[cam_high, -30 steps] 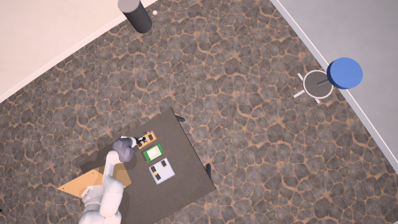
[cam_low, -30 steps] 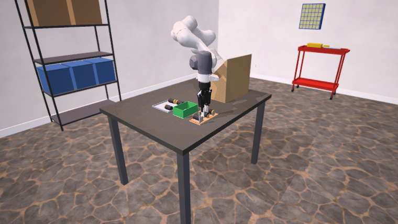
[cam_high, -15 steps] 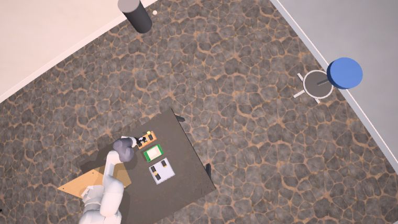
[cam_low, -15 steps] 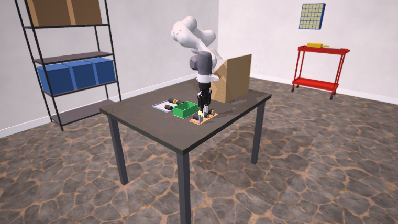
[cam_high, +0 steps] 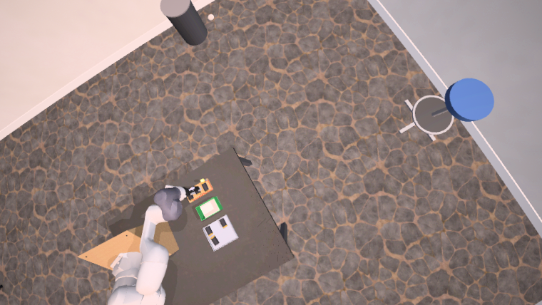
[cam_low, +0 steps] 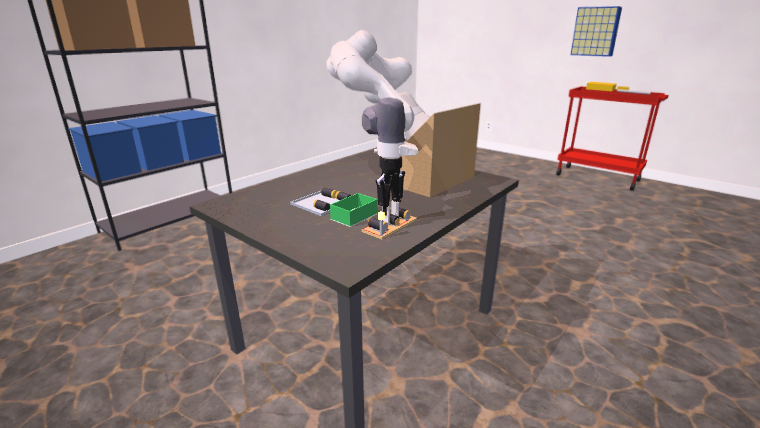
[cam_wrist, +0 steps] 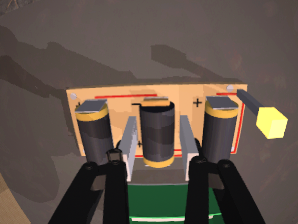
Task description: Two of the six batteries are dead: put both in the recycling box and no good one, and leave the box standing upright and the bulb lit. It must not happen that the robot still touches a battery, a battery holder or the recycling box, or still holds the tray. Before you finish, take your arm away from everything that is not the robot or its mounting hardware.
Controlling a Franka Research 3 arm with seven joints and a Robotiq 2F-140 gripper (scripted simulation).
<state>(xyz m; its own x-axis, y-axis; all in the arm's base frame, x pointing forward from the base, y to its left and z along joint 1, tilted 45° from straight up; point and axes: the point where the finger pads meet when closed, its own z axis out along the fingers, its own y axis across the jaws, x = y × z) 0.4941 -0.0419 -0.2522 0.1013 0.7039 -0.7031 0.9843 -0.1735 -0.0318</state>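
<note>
The bulb lies 90 mm ahead of my hand, 20 mm to the left of it and 30 mm above it. The rest, counted from my hand: white tray: 40 mm behind, 340 mm to the right, 50 mm below; green recycling box: 10 mm ahead, 160 mm to the right, 40 mm below.
</note>
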